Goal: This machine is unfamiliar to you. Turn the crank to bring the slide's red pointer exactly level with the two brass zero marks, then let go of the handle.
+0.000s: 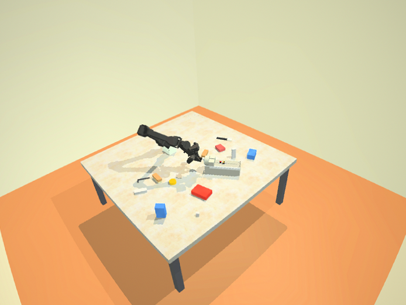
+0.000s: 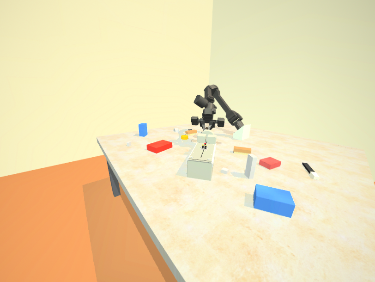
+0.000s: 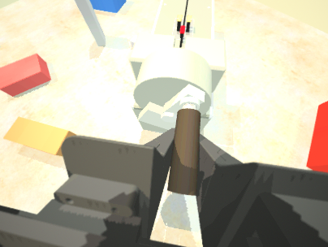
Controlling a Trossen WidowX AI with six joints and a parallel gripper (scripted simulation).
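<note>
Right now the crank is 10 mm above my gripper tip. From my gripper tip the other things lie so: brown crank handle (10 mm behind, 10 mm to the right, 20 mm above); then red pointer (100 mm ahead, 100 mm to the left, 10 mm below); then yellow disc (40 mm behind, 240 mm to the right, 80 mm below).
</note>
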